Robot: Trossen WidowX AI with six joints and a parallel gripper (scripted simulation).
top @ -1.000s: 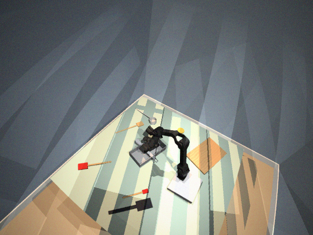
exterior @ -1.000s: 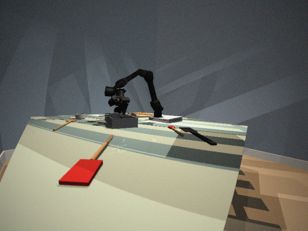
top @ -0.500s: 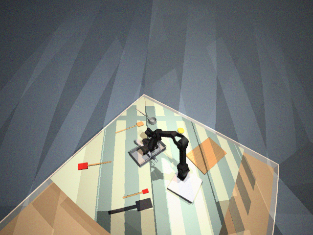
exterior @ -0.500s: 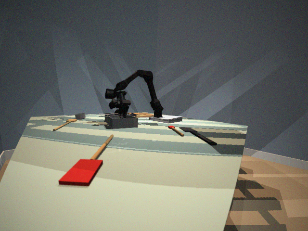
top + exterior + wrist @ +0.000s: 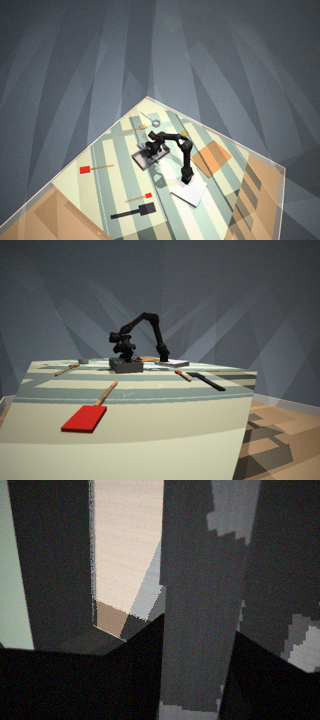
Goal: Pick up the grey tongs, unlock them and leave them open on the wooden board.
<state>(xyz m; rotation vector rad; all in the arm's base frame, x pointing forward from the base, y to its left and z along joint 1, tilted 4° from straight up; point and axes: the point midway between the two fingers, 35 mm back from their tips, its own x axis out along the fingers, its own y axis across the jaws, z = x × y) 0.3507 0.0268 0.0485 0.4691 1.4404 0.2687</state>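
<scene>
Now: the roasting tin 10 mm ahead of my gripper tip and 50 mm to the right of it. Also, from my gripper tip: red spatula (280 mm ahead, 380 mm to the left, 30 mm below); then yellow disc (80 mm behind, 470 mm to the right, 20 mm below); then black turner (210 mm behind, 390 mm to the left, 30 mm below).
</scene>
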